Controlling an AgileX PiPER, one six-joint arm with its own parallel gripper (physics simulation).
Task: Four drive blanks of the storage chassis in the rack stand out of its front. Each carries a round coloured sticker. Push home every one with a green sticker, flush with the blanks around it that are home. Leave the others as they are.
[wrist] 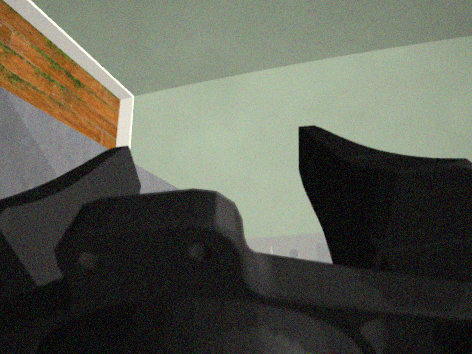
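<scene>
My gripper [215, 157] is open, with its two black fingers far apart, one at the left and one at the right. No object shows between the fingertips; pale green wall shows behind them. The storage chassis, its drive blanks and their round stickers do not show in the wrist view. The dark gripper body covers the lower part of the view and hides what is behind it.
A white frame [126, 120] edges an orange-brown panel [60, 80] with green patches at the upper left. A grey-violet surface [30, 135] lies below the panel. Pale green wall [225, 110] meets a darker green surface [200, 40] above. A pale strip [305, 245] shows low between the fingers, too blurred to identify.
</scene>
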